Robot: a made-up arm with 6 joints. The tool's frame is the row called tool. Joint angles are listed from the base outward.
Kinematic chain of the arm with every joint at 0, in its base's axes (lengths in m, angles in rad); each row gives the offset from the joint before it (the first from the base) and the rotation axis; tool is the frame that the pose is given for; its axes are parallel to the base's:
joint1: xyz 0 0 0.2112 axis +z
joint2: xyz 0 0 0 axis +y
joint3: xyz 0 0 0.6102 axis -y
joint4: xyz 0 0 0 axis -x
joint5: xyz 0.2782 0 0 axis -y
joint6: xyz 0 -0.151 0 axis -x
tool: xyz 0 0 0
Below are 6 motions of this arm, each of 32 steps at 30 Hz.
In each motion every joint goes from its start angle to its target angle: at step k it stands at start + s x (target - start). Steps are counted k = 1, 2, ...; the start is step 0. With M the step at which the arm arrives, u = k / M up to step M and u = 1 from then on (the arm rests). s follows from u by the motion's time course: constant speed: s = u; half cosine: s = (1 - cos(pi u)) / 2; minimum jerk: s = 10 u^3 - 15 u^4 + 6 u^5.
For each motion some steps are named. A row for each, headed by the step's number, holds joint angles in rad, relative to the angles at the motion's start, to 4 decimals.
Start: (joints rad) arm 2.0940 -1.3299 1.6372 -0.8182 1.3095 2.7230
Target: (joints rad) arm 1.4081 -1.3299 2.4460 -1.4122 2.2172 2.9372
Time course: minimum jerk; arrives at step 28
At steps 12, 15, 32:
12: -0.2523 0.0000 0.2975 -0.2185 0.3339 0.0788
15: -0.3887 0.0000 0.4584 -0.3366 0.5144 0.1214
32: -0.6859 0.0000 0.8088 -0.5940 0.9077 0.2142

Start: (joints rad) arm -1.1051 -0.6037 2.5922 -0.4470 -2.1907 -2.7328
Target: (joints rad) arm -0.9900 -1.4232 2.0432 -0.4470 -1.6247 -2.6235
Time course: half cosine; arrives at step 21
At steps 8, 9, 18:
8: 0.0365 -0.2601 -0.1742 0.0000 0.1796 0.0347
9: 0.0447 -0.3186 -0.2134 0.0000 0.2200 0.0425
18: 0.1094 -0.7789 -0.5218 0.0000 0.5380 0.1039

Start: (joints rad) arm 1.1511 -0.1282 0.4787 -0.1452 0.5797 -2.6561
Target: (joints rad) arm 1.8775 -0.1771 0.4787 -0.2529 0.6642 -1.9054
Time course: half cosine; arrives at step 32
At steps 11, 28, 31, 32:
11: 0.1920 -0.0129 0.0000 -0.0285 0.0223 0.1984
28: 0.6988 -0.0470 0.0000 -0.1036 0.0813 0.7221
31: 0.7247 -0.0488 0.0000 -0.1074 0.0843 0.7489
32: 0.7264 -0.0489 0.0000 -0.1077 0.0845 0.7507

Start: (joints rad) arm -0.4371 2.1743 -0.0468 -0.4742 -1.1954 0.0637
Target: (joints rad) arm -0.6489 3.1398 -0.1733 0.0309 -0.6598 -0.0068
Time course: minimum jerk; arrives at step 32
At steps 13, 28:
13: -0.0695 0.3170 -0.0415 0.1658 0.1758 -0.0231
28: -0.2084 0.9500 -0.1245 0.4970 0.5270 -0.0694

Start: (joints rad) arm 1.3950 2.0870 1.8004 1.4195 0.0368 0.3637
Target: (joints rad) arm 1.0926 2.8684 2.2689 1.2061 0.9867 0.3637
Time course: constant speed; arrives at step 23
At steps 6, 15, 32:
6: -0.0789 0.2038 0.1222 -0.0557 0.2478 0.0000
15: -0.1972 0.5096 0.3055 -0.1392 0.6195 0.0000
32: -0.3024 0.7814 0.4685 -0.2134 0.9499 0.0000

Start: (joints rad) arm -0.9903 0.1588 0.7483 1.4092 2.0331 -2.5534
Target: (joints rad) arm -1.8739 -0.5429 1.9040 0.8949 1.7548 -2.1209
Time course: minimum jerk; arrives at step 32
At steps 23, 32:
23: -0.7606 -0.6040 0.9949 -0.4427 -0.2396 0.3723
32: -0.8836 -0.7017 1.1557 -0.5143 -0.2783 0.4325

